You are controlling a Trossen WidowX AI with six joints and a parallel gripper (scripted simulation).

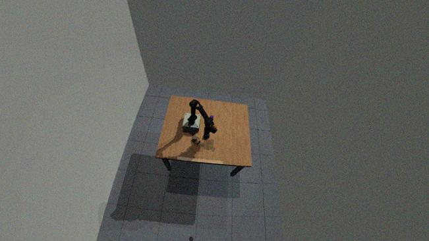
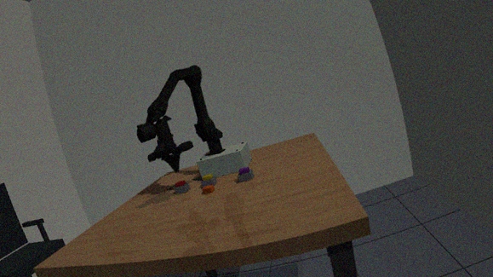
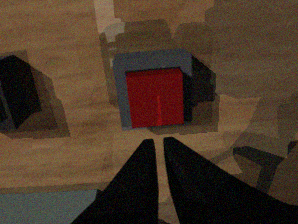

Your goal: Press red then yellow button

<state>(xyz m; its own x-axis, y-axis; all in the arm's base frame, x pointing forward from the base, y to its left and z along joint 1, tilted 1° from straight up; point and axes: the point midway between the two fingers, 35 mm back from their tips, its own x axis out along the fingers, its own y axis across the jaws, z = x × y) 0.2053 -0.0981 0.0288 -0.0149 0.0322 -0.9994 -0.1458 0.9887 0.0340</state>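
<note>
Now: gripper tip 5 cm above the red button. From my gripper tip the other things lie so: yellow button (1 cm behind, 12 cm to the left, 5 cm below); then purple button (1 cm ahead, 28 cm to the left, 5 cm below); then orange block (8 cm ahead, 16 cm to the left, 7 cm below).
</note>
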